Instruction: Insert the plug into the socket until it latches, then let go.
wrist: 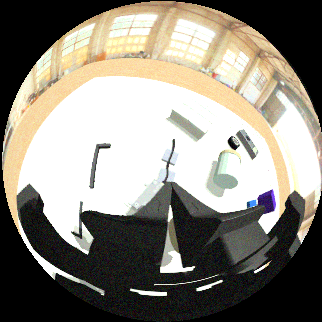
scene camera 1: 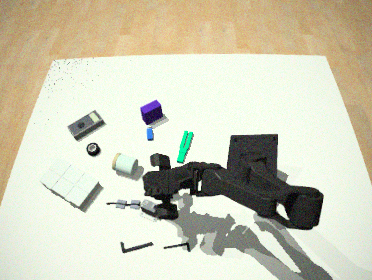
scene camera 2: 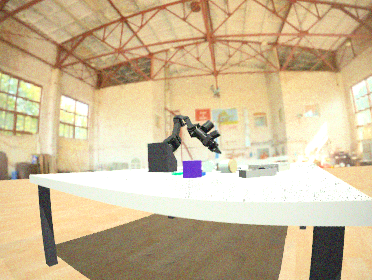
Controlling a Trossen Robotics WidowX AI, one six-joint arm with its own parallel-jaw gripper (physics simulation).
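Pixels of known places: gripper, fingertip midpoint: [wrist: 169, 185] [scene camera 1: 144, 195] [scene camera 2: 221, 153]; arm's base at its link origin: [scene camera 1: 250, 162] [scene camera 2: 165, 153].
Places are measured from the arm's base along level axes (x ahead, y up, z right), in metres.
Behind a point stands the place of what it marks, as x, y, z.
My gripper [scene camera 1: 149, 191] @(0.320, -0.013, -0.090) [scene camera 2: 217, 151] @(0.320, -0.013, -0.090) [wrist: 169, 185] @(0.320, -0.013, -0.090) is shut and empty, held above the table and pointing down at a slant. A light grey housing on a flat bracket, apparently the socket [scene camera 1: 149, 205] @(0.314, -0.066, -0.099) [wrist: 148, 196] @(0.315, -0.066, -0.103), lies below and beside the fingers, which partly cover it in the wrist view. A black cable with two small lavender-grey blocks [scene camera 1: 121, 204] @(0.411, -0.106, -0.076) [wrist: 169, 157] @(0.407, -0.104, -0.075) runs up to the housing. I cannot tell which part is the plug, or whether it is seated. The socket opening does not show.
A pale green cylinder [scene camera 1: 127, 164] @(0.390, -0.053, 0.043) [wrist: 227, 172] @(0.379, -0.056, 0.033) lies on its side. Around it are a black ring [scene camera 1: 93, 149] @(0.529, -0.091, 0.130), a grey device [scene camera 1: 86, 124] @(0.572, -0.085, 0.245), a tiled white block [scene camera 1: 72, 185] @(0.578, -0.077, -0.019), a purple box [scene camera 1: 151, 112] @(0.319, -0.055, 0.264) [scene camera 2: 192, 169] @(0.332, -0.076, 0.299), a blue block [scene camera 1: 150, 133] @(0.326, -0.099, 0.201), green pliers [scene camera 1: 185, 146] @(0.199, -0.099, 0.138) and two black hex keys [scene camera 1: 137, 247] @(0.351, -0.103, -0.222) [scene camera 1: 176, 246] @(0.234, -0.106, -0.220).
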